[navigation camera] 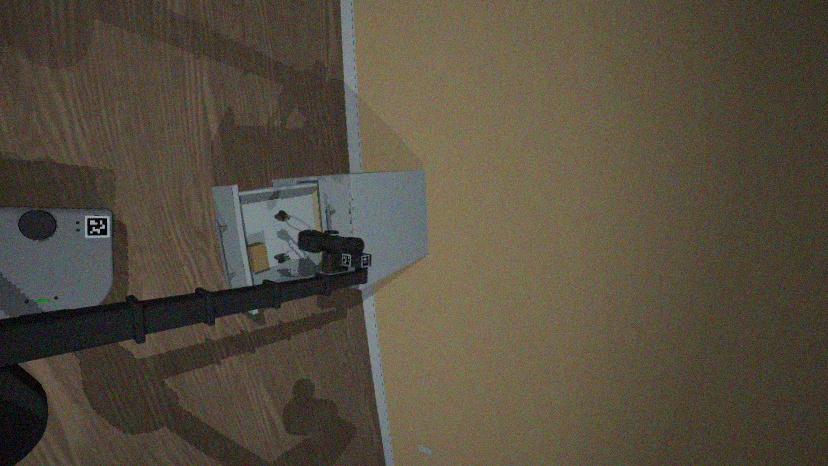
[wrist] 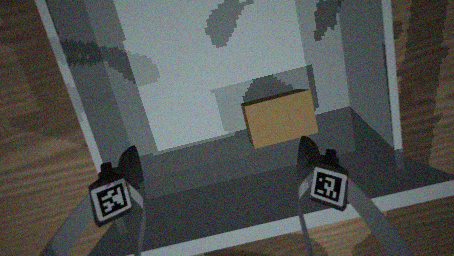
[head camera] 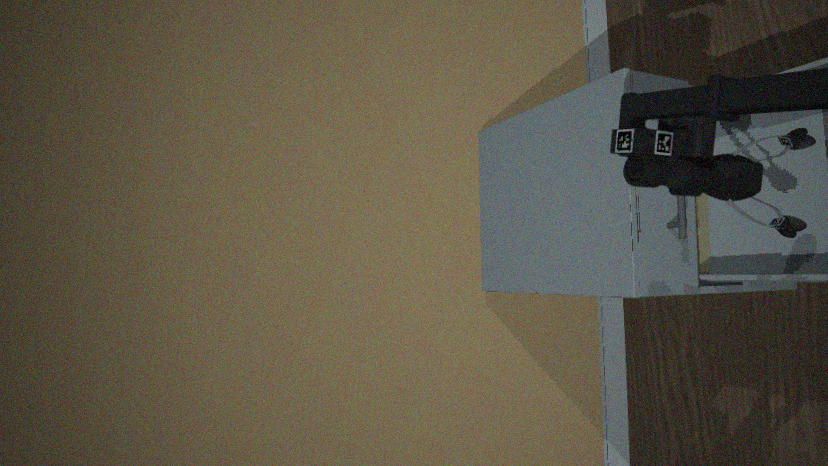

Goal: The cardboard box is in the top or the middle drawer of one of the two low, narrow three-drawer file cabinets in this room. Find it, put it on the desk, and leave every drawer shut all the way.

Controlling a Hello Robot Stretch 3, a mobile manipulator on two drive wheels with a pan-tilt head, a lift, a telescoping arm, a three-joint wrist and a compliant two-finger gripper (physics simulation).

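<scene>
The grey file cabinet (head camera: 550, 202) (navigation camera: 391, 214) stands against the wall. A drawer (head camera: 753, 279) (navigation camera: 243, 231) (wrist: 400, 199) below its shut top drawer is pulled far out. The small tan cardboard box (navigation camera: 258, 257) (wrist: 281, 119) lies in it, against the inside of the drawer front, toward one side. My gripper (head camera: 798, 182) (navigation camera: 282, 236) (wrist: 220, 159) is open and empty, over the open drawer. In the navigation view the fingers are on the cabinet side of the box. In the wrist view the box is beyond the fingertips, near the right finger. The desk does not show.
My arm (navigation camera: 168, 312) reaches across one side of the open drawer from the lower left of the navigation view. My base (navigation camera: 69, 254) stands on the wooden floor in front of the drawer front. The tan wall (head camera: 260, 231) (navigation camera: 579, 231) rises directly behind the cabinet.
</scene>
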